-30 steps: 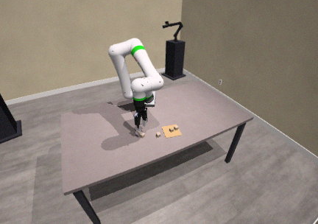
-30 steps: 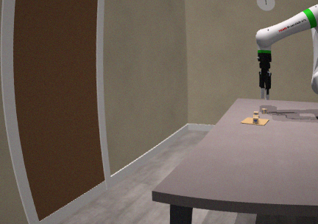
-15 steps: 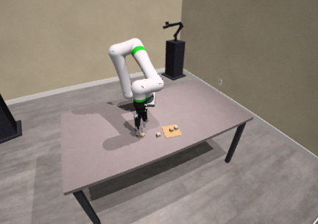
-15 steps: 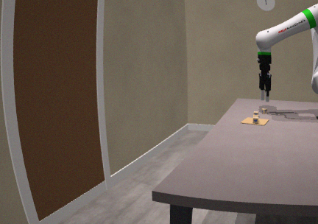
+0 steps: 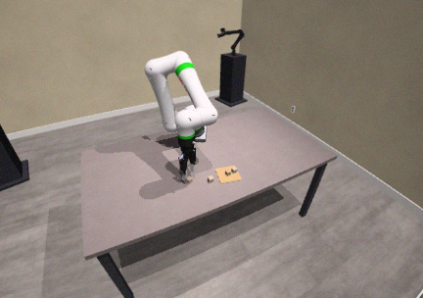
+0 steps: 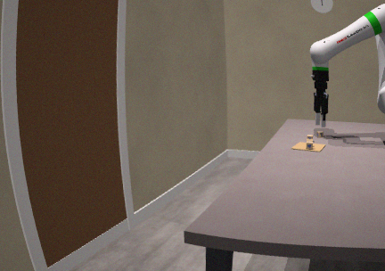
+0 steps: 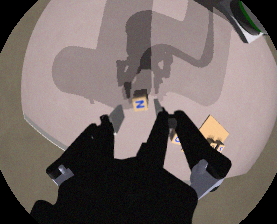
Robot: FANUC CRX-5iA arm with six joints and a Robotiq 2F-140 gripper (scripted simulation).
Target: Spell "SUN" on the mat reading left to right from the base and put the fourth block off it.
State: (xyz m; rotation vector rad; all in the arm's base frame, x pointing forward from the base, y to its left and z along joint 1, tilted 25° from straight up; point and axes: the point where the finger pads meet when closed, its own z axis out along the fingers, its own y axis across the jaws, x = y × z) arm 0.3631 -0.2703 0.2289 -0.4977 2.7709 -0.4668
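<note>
Right now my hand is 10 cm short of the tan letter block, 24 cm to the right of it and 7 cm above it. From my hand the other things lie so: tan mat 10 cm ahead, 24 cm to the left, 9 cm below.
</note>
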